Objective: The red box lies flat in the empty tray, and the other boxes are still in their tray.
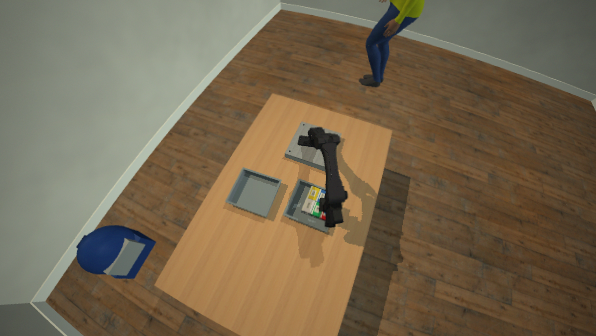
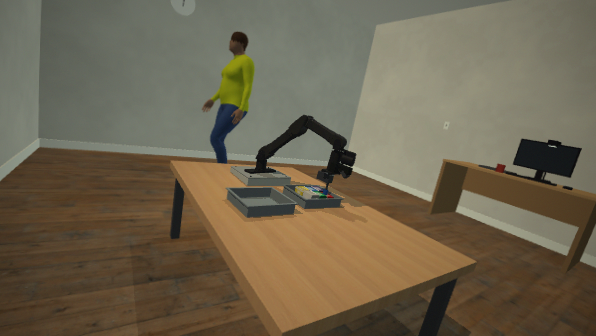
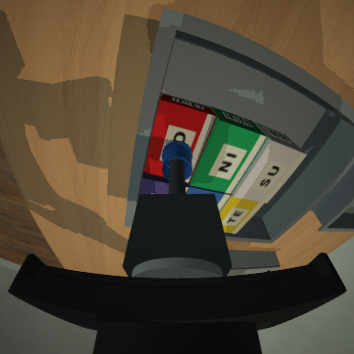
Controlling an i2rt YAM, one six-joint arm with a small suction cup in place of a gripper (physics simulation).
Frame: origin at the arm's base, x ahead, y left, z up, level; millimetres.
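Seen in the pictures: hand, tool point: [image 2: 324,195] [image 3: 176,149]; arm's base, link origin: [image 2: 260,171].
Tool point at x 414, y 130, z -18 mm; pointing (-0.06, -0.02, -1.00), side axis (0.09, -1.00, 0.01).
Note:
Offsets run from my tool point to a thing's top centre.
The red box @[dz +12, dx +8, dy +1 mm] [image 3: 182,117] [image 2: 329,195] lies flat in the right grey tray @[dz +23, dx -21, dy -80 mm] [image 1: 293,203] [image 2: 312,204] [image 3: 225,70], at its outer corner. Beside it lie a green box @[dz +16, dx -1, dy -49 mm] [image 3: 228,154] and a white box @[dz +21, dx -11, dy -99 mm] [image 3: 274,172], with purple @[dz +18, dx -66, dy +16 mm] [image 3: 152,186], blue @[dz +17, dx -76, dy -34 mm] [image 3: 207,192] and yellow @[dz +17, dx -86, dy -84 mm] [image 3: 239,214] boxes in the nearer row. My blue suction cup [image 3: 177,159] [image 2: 326,191] presses on the red box's top, next to its label. The box still sits level with the others. The empty tray @[dz +23, dx -34, dy -409 mm] [image 1: 233,189] [image 2: 260,207] stands to the left of the full one.
The arm's grey base plate [image 1: 297,147] [image 2: 260,179] sits behind the trays. A person [image 1: 385,37] [image 2: 233,96] walks on the floor beyond the table. A blue bin [image 1: 107,251] stands by the wall. A desk with a monitor [image 2: 521,188] is far right.

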